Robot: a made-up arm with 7 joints.
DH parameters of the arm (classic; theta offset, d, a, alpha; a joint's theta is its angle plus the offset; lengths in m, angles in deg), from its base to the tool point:
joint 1: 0 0.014 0.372 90
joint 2: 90 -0.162 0.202 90
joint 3: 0 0.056 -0.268 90
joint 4: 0 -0.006 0.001 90
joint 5: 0 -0.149 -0.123 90
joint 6: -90 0.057 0.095 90
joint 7: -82.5 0 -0.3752 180
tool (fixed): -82.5 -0.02 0 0
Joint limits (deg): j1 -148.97..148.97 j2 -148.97..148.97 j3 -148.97..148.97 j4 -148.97..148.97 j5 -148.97..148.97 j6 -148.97..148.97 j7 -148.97..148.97
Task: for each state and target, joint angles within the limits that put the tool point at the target. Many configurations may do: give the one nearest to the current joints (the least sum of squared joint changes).
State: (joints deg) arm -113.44 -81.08 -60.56 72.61 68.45 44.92 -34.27
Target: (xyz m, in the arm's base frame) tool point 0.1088 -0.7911 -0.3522
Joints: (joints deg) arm -82.28 -60.36 -60.15 43.28 73.18 63.90 -25.73
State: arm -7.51 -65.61 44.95 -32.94 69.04 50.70 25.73
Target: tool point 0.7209 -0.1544 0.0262
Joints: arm -11.40 -69.07 29.80 -18.02 91.67 50.37 -3.34
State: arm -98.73 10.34 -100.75 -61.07 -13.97 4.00 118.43
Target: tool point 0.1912 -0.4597 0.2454
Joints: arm -38.69 10.68 -114.50 -67.92 -11.48 -6.76 114.14
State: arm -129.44 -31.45 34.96 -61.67 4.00 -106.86 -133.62
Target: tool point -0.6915 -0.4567 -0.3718
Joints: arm -148.97 -24.67 17.52 -78.58 31.96 -98.42 -119.54
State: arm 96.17 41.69 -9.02 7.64 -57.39 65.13 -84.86
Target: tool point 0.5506 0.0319 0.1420
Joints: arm 42.86 48.23 -28.70 19.12 -67.70 97.97 -71.86
